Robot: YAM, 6 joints.
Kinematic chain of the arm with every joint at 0, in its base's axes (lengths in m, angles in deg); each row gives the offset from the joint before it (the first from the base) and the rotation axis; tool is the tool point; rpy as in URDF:
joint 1: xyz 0 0 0.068 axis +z
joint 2: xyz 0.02 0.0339 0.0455 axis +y
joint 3: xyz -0.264 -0.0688 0 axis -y
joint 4: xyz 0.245 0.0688 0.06 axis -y
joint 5: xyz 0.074 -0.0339 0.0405 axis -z
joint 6: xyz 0.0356 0 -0.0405 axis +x
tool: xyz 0 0 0 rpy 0 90 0
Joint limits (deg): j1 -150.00..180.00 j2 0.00..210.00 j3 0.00..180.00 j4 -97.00..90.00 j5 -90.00..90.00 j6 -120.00..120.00
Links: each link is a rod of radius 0.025 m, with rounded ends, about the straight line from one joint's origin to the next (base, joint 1, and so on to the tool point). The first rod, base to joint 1, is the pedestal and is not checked.
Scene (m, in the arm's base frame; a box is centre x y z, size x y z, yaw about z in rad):
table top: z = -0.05
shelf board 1: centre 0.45 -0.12 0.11 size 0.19 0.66 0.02 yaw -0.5
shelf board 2: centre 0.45 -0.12 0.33 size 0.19 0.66 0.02 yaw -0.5
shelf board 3: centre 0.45 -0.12 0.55 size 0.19 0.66 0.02 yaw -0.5
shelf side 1: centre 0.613 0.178 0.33 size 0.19 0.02 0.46 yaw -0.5
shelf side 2: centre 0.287 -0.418 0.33 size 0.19 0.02 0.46 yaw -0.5
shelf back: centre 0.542 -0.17 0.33 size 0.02 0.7 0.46 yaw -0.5
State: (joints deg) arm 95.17 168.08 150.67 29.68 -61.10 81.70
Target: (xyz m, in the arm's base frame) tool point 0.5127 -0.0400 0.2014
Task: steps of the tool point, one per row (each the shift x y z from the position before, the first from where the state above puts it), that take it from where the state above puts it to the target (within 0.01 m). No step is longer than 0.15 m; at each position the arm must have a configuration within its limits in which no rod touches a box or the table.
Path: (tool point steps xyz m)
1: 0.1380 -0.0110 0.0163
2: 0.1251 -0.0502 0.0138
3: 0.1006 -0.0821 0.0103
4: 0.0676 -0.1033 0.0057
5: 0.0306 -0.1116 0.0005
6: -0.0051 -0.1071 -0.0052
7: -0.0357 -0.0911 -0.0114
8: 0.0675 -0.0240 0.0080
9: 0.0603 -0.0331 -0.0003
10: 0.0506 -0.0403 -0.0077

